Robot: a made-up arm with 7 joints. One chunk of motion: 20 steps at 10 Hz.
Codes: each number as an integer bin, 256 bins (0 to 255) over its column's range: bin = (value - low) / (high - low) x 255, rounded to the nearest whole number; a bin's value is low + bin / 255 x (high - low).
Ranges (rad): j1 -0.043..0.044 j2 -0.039..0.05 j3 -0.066..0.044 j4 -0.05..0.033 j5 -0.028..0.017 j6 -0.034..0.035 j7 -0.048..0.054
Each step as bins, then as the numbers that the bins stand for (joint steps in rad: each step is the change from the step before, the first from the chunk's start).
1 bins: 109 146 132 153 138 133 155
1 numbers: -0.00581 0.01196 -0.00906 -0.00020 -0.00365 0.00199 0.01400
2 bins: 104 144 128 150 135 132 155
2 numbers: -0.00752 0.01126 -0.01078 -0.00118 -0.00418 0.00172 0.01400
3 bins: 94 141 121 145 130 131 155
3 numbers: -0.01093 0.01021 -0.01380 -0.00280 -0.00506 0.00145 0.01400
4 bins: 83 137 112 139 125 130 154
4 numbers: -0.01468 0.00882 -0.01769 -0.00476 -0.00594 0.00118 0.01360
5 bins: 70 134 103 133 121 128 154
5 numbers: -0.01912 0.00777 -0.02157 -0.00671 -0.00665 0.00064 0.01360
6 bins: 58 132 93 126 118 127 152
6 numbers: -0.02321 0.00707 -0.02588 -0.00899 -0.00718 0.00036 0.01280
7 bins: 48 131 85 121 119 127 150
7 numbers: -0.02662 0.00672 -0.02933 -0.01062 -0.00700 0.00036 0.01200
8 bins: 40 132 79 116 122 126 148
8 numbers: -0.02935 0.00707 -0.03192 -0.01224 -0.00647 0.00009 0.01120
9 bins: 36 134 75 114 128 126 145
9 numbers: -0.03072 0.00777 -0.03365 -0.01289 -0.00541 0.00009 0.01000
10 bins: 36 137 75 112 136 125 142
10 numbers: -0.03072 0.00882 -0.03365 -0.01355 -0.00400 -0.00018 0.00880
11 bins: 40 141 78 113 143 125 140
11 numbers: -0.02935 0.01021 -0.03235 -0.01322 -0.00276 -0.00018 0.00800
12 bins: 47 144 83 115 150 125 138
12 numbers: -0.02696 0.01126 -0.03020 -0.01257 -0.00153 -0.00018 0.00720
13 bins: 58 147 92 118 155 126 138
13 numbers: -0.02321 0.01231 -0.02631 -0.01159 -0.00065 0.00009 0.00720
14 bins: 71 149 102 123 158 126 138
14 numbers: -0.01878 0.01300 -0.02200 -0.00996 -0.00012 0.00009 0.00720
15 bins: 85 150 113 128 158 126 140
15 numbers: -0.01400 0.01335 -0.01725 -0.00834 -0.00012 0.00009 0.00800
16 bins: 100 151 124 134 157 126 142
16 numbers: -0.00888 0.01370 -0.01251 -0.00638 -0.00029 0.00009 0.00880
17 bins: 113 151 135 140 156 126 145
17 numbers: -0.00445 0.01370 -0.00776 -0.00443 -0.00047 0.00009 0.01000
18 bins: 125 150 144 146 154 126 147
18 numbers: -0.00035 0.01335 -0.00388 -0.00248 -0.00082 0.00009 0.01080
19 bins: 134 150 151 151 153 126 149
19 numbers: 0.00272 0.01335 -0.00086 -0.00085 -0.00100 0.00009 0.01160
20 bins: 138 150 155 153 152 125 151
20 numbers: 0.00408 0.01335 0.00086 -0.00020 -0.00118 -0.00018 0.01240
